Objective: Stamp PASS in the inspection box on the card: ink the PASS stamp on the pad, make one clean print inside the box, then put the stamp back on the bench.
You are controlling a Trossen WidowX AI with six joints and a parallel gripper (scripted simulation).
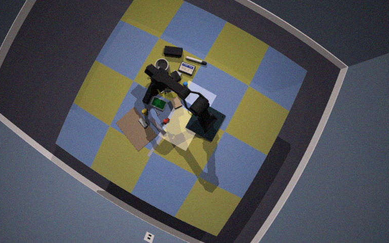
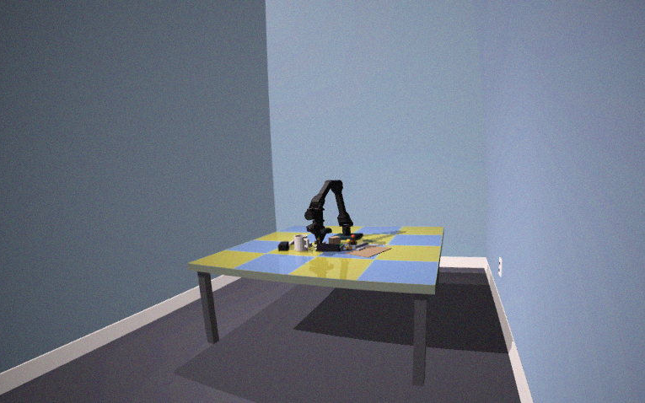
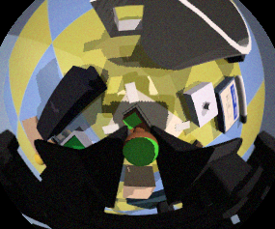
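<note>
Now: gripper tip right at the green-knobbed stamp. Also, from my gripper tip: cream card: 30 mm below, 10 mm to the right, 10 mm behind; long black box: 90 mm to the left, 60 mm ahead, 10 mm below; mug: 90 mm ahead, 60 mm to the right, 10 mm above.
</note>
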